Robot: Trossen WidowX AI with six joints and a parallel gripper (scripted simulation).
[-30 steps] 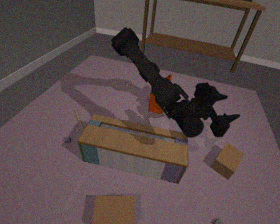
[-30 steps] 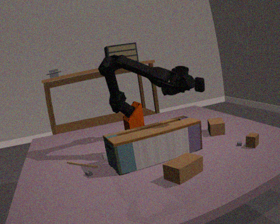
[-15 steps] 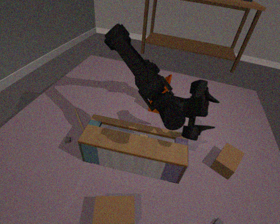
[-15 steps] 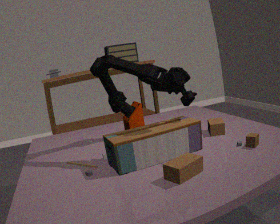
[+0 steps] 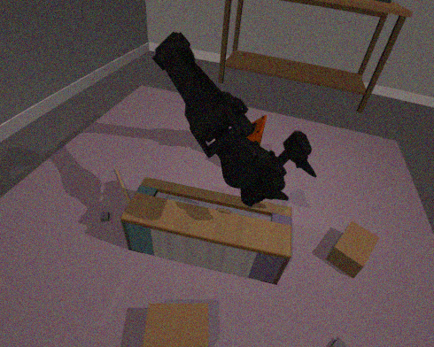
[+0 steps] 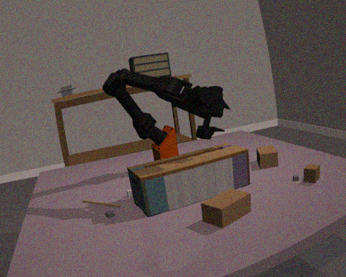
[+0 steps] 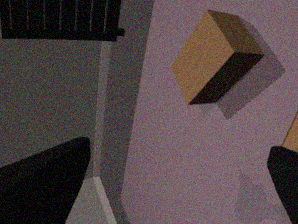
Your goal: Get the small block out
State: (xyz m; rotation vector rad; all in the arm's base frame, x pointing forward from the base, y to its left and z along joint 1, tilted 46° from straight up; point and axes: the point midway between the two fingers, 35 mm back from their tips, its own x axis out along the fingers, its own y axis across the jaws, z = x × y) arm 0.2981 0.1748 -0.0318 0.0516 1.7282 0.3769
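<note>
The box lies 3 cm ahead of my gripper tip, 19 cm to the right of it and 16 cm below it. Also, from my gripper tip: thin stick 3 cm behind, 50 cm to the right, 22 cm below; tan block 4 cm ahead, 16 cm to the right, 13 cm below.
</note>
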